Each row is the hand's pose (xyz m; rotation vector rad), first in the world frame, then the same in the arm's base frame.
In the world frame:
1: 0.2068 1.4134 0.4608 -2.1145 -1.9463 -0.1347
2: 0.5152 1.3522 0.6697 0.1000 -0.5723 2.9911
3: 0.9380 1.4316 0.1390 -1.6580 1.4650 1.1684
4: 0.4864 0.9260 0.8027 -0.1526 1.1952 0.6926
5: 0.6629 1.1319 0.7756 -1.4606 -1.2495 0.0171
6: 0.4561 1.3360 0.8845 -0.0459 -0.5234 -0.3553
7: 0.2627 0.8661 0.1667 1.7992 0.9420 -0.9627
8: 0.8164 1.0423 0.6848 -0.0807 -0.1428 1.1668
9: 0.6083 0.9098 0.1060 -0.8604 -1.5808 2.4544
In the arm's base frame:
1: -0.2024 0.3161 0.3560 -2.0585 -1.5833 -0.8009
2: 0.0269 0.0978 0.5615 -0.2505 -1.1869 2.6233
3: 0.5801 0.2718 0.2004 -1.2371 1.1141 1.0568
4: -0.1044 -0.3222 0.4808 0.2710 0.8059 0.7108
5: 0.1041 -0.1766 0.5787 -1.2164 -1.1644 -0.5552
6: -0.0878 0.0122 0.7330 0.3771 -0.6488 -0.6943
7: -0.1619 -0.0596 -0.1404 2.3762 0.8774 -0.6957
8: 0.2592 -0.2585 0.4834 0.1690 -0.5749 0.8792
9: 0.1900 -0.0867 -0.1179 -1.1723 -1.8843 1.8000

